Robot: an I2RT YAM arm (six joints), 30 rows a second.
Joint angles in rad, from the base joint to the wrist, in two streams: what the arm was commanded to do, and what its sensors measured. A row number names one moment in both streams.
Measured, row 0: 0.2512 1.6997 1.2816 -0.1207 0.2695 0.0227
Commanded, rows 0 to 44: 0.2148 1.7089 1.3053 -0.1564 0.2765 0.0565; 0.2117 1.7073 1.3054 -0.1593 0.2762 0.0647; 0.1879 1.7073 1.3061 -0.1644 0.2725 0.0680; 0.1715 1.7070 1.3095 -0.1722 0.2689 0.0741; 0.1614 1.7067 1.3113 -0.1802 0.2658 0.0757; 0.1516 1.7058 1.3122 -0.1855 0.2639 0.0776; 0.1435 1.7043 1.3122 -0.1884 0.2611 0.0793; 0.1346 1.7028 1.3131 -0.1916 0.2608 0.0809; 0.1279 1.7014 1.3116 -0.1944 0.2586 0.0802; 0.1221 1.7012 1.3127 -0.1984 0.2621 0.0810; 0.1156 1.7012 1.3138 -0.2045 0.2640 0.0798; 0.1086 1.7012 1.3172 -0.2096 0.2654 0.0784; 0.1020 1.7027 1.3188 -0.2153 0.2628 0.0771; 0.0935 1.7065 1.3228 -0.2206 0.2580 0.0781; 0.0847 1.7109 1.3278 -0.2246 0.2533 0.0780; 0.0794 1.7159 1.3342 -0.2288 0.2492 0.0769; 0.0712 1.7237 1.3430 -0.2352 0.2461 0.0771; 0.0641 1.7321 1.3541 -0.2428 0.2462 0.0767; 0.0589 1.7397 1.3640 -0.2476 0.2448 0.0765; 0.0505 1.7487 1.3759 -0.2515 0.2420 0.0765; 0.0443 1.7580 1.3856 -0.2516 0.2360 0.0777; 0.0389 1.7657 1.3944 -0.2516 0.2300 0.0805; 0.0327 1.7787 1.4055 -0.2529 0.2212 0.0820; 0.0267 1.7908 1.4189 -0.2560 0.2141 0.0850; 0.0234 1.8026 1.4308 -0.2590 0.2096 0.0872; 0.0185 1.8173 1.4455 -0.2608 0.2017 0.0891; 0.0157 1.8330 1.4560 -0.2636 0.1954 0.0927; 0.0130 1.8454 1.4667 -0.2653 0.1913 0.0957; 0.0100 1.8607 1.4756 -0.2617 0.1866 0.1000; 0.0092 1.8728 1.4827 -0.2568 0.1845 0.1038; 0.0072 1.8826 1.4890 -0.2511 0.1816 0.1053; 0.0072 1.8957 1.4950 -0.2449 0.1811 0.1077; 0.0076 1.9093 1.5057 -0.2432 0.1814 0.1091; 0.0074 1.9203 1.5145 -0.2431 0.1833 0.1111; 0.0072 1.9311 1.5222 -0.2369 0.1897 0.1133; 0.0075 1.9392 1.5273 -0.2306 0.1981 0.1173; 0.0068 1.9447 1.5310 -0.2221 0.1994 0.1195; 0.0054 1.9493 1.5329 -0.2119 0.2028 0.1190; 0.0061 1.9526 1.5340 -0.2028 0.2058 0.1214; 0.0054 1.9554 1.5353 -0.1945 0.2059 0.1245; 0.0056 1.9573 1.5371 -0.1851 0.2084 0.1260; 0.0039 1.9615 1.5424 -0.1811 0.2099 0.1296; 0.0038 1.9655 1.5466 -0.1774 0.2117 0.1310; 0.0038 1.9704 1.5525 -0.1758 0.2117 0.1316; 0.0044 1.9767 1.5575 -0.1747 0.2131 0.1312
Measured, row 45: 0.0086 1.9549 1.5246 -0.2241 0.2054 0.1143
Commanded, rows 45 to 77: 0.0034 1.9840 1.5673 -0.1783 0.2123 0.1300; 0.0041 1.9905 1.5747 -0.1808 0.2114 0.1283; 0.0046 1.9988 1.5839 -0.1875 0.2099 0.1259; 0.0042 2.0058 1.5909 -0.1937 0.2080 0.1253; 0.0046 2.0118 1.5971 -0.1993 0.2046 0.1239; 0.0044 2.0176 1.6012 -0.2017 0.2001 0.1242; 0.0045 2.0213 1.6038 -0.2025 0.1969 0.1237; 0.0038 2.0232 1.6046 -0.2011 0.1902 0.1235; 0.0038 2.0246 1.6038 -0.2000 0.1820 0.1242; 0.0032 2.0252 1.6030 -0.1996 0.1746 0.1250; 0.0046 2.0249 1.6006 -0.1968 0.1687 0.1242; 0.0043 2.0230 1.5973 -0.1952 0.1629 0.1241; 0.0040 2.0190 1.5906 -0.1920 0.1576 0.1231; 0.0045 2.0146 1.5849 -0.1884 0.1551 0.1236; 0.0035 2.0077 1.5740 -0.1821 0.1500 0.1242; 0.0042 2.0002 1.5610 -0.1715 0.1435 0.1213; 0.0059 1.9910 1.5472 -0.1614 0.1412 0.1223; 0.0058 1.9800 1.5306 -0.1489 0.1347 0.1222; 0.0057 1.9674 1.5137 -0.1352 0.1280 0.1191; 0.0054 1.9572 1.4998 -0.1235 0.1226 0.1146; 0.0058 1.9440 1.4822 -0.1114 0.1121 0.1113; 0.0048 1.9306 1.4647 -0.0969 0.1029 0.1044; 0.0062 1.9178 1.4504 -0.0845 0.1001 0.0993; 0.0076 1.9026 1.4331 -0.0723 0.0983 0.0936; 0.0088 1.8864 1.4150 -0.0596 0.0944 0.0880; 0.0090 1.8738 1.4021 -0.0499 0.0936 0.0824; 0.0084 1.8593 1.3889 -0.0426 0.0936 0.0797; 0.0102 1.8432 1.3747 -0.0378 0.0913 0.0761; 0.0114 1.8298 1.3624 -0.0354 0.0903 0.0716; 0.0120 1.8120 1.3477 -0.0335 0.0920 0.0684; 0.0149 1.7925 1.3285 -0.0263 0.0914 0.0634; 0.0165 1.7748 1.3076 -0.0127 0.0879 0.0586; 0.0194 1.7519 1.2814 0.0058 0.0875 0.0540
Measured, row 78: -0.0097 1.8248 1.3350 0.0139 0.1467 0.0971
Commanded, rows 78 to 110: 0.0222 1.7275 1.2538 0.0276 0.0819 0.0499; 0.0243 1.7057 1.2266 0.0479 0.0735 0.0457; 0.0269 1.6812 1.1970 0.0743 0.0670 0.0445; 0.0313 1.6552 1.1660 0.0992 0.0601 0.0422; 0.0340 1.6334 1.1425 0.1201 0.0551 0.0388; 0.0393 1.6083 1.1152 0.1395 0.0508 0.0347; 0.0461 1.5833 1.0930 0.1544 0.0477 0.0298; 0.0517 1.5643 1.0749 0.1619 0.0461 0.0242; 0.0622 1.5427 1.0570 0.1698 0.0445 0.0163; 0.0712 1.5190 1.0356 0.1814 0.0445 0.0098; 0.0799 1.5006 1.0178 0.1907 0.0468 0.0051; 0.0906 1.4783 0.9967 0.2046 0.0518 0.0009; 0.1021 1.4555 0.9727 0.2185 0.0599 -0.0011; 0.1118 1.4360 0.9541 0.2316 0.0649 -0.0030; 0.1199 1.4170 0.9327 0.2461 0.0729 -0.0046; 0.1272 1.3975 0.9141 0.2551 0.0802 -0.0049; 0.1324 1.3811 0.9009 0.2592 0.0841 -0.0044; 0.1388 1.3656 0.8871 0.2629 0.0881 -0.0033; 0.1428 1.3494 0.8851 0.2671 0.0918 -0.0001; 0.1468 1.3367 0.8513 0.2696 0.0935 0.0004; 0.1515 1.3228 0.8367 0.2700 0.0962 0.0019; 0.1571 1.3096 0.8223 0.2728 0.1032 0.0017; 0.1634 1.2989 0.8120 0.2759 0.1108 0.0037; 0.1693 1.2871 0.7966 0.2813 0.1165 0.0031; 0.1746 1.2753 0.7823 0.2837 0.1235 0.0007; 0.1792 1.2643 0.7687 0.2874 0.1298 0.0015; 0.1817 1.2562 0.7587 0.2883 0.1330 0.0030; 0.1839 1.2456 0.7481 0.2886 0.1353 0.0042; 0.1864 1.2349 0.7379 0.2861 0.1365 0.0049; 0.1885 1.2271 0.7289 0.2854 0.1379 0.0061; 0.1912 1.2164 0.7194 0.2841 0.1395 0.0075; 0.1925 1.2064 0.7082 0.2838 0.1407 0.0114; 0.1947 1.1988 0.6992 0.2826 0.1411 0.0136
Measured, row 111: 0.1677 1.2331 0.7300 0.2691 0.2092 0.0368
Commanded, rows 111 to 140: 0.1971 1.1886 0.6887 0.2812 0.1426 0.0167; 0.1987 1.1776 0.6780 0.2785 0.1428 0.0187; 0.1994 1.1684 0.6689 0.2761 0.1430 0.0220; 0.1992 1.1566 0.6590 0.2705 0.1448 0.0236; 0.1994 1.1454 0.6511 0.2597 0.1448 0.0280; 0.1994 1.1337 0.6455 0.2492 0.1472 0.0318; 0.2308 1.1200 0.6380 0.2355 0.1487 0.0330; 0.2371 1.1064 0.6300 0.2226 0.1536 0.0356; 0.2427 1.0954 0.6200 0.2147 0.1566 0.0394; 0.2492 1.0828 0.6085 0.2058 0.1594 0.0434; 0.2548 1.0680 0.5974 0.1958 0.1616 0.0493; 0.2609 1.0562 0.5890 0.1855 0.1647 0.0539; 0.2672 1.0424 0.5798 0.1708 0.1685 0.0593; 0.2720 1.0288 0.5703 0.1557 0.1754 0.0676; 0.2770 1.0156 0.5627 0.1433 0.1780 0.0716; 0.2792 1.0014 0.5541 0.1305 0.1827 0.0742; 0.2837 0.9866 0.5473 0.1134 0.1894 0.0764; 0.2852 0.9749 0.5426 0.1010 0.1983 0.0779; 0.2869 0.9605 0.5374 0.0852 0.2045 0.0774; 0.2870 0.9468 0.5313 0.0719 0.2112 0.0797; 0.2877 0.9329 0.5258 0.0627 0.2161 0.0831; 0.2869 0.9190 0.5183 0.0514 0.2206 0.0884; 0.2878 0.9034 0.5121 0.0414 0.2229 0.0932; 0.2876 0.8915 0.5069 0.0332 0.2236 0.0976; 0.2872 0.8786 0.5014 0.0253 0.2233 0.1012; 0.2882 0.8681 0.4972 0.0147 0.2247 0.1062; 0.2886 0.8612 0.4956 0.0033 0.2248 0.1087; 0.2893 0.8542 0.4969 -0.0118 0.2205 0.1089; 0.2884 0.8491 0.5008 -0.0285 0.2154 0.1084; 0.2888 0.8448 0.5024 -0.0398 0.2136 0.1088
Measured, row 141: 0.2817 0.8688 0.5064 -0.0143 0.2459 0.0837
